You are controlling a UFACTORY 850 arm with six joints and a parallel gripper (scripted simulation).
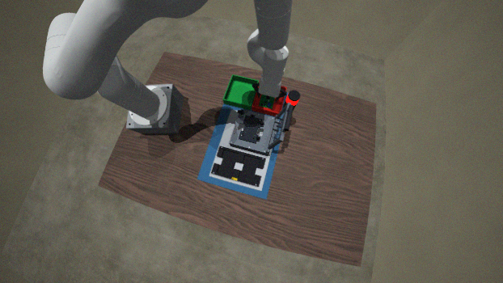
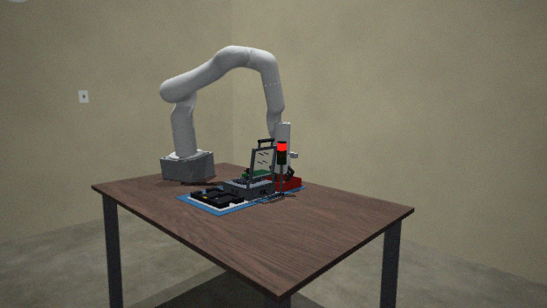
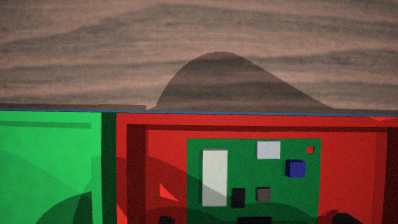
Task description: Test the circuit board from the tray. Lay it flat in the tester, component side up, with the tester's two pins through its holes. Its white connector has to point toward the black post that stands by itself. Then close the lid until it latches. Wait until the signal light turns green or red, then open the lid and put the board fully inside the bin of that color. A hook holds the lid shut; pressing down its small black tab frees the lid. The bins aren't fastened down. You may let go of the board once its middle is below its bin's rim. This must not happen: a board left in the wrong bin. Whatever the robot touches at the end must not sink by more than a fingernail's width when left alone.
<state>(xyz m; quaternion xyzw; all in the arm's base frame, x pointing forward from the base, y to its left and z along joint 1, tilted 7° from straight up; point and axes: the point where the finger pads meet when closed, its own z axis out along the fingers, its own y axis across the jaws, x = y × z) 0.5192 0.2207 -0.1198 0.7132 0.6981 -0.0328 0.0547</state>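
Right now the green circuit board is 1 cm below my hand. The rest, counted from my hand: red bin 1 cm to the right, 1 cm below, 1 cm ahead; then tester lid 21 cm to the right, 16 cm above, 8 cm ahead; then green bin 14 cm behind, 1 cm to the right, 1 cm below.
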